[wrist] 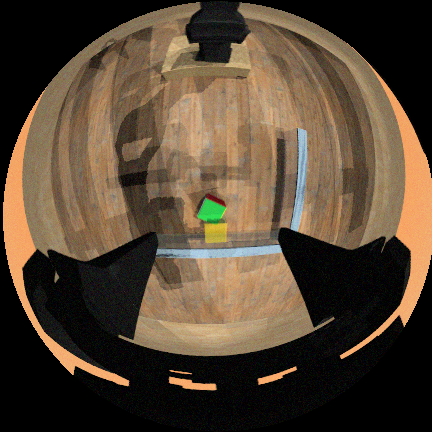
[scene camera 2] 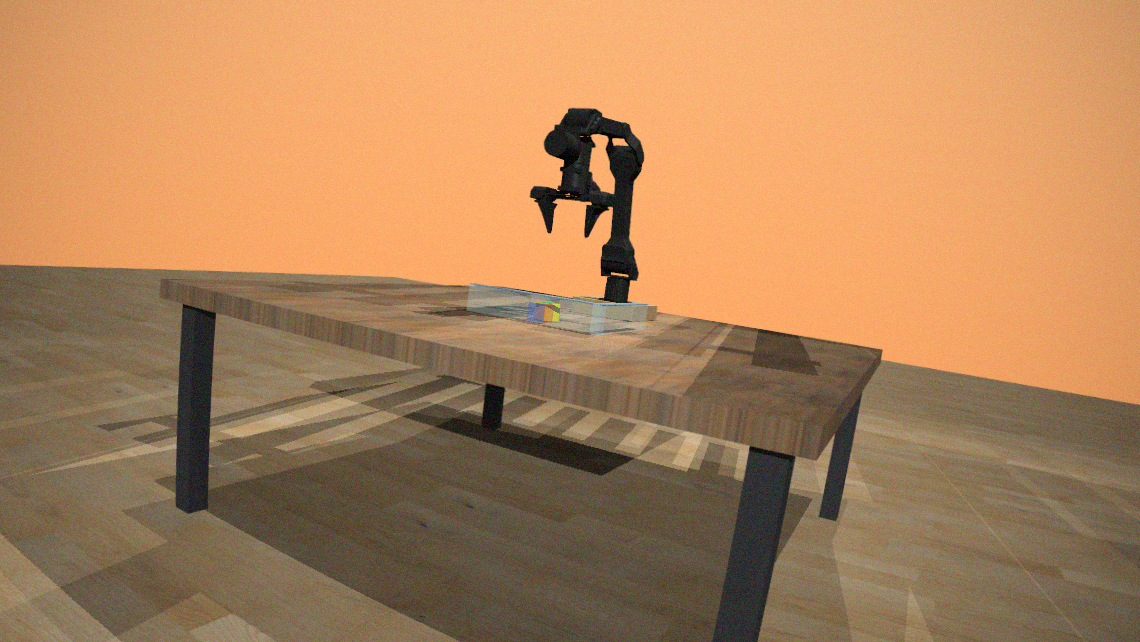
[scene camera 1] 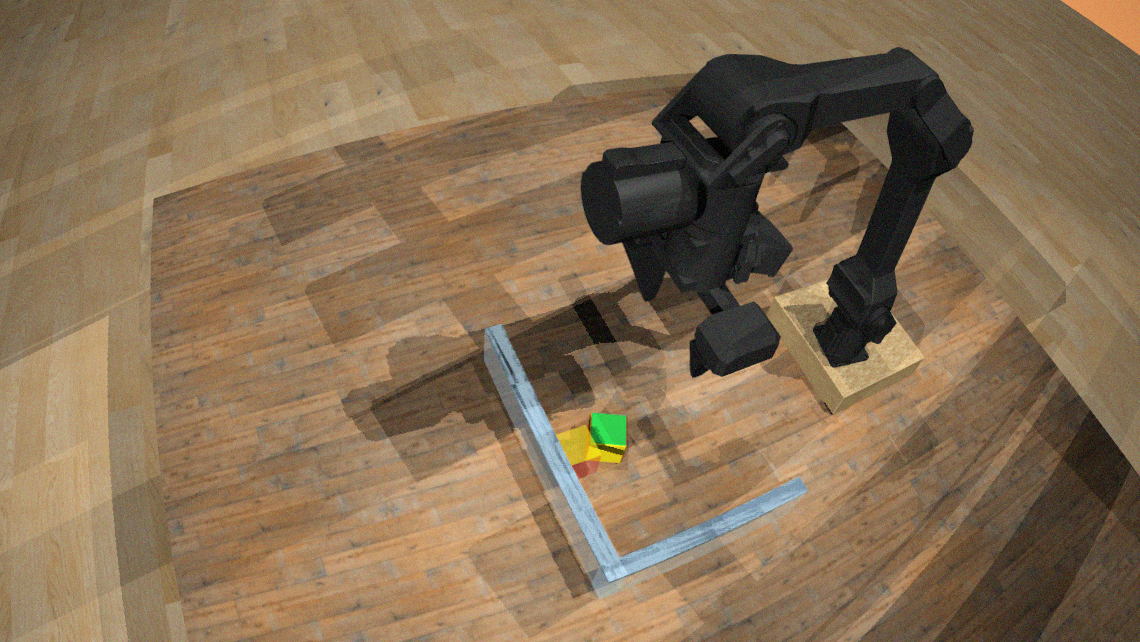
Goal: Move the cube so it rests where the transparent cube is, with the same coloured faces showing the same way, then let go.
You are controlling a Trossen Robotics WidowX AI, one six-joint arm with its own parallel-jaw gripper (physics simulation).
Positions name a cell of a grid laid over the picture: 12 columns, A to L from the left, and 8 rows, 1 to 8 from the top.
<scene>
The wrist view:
my gripper: G5
grey L-shaped rail: I3
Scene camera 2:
my gripper: F3
grey L-shaped rail: G4
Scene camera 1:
my gripper: H5
cube: G6, on the table
grey L-shaped rail: G8
transparent cube: G6
</scene>
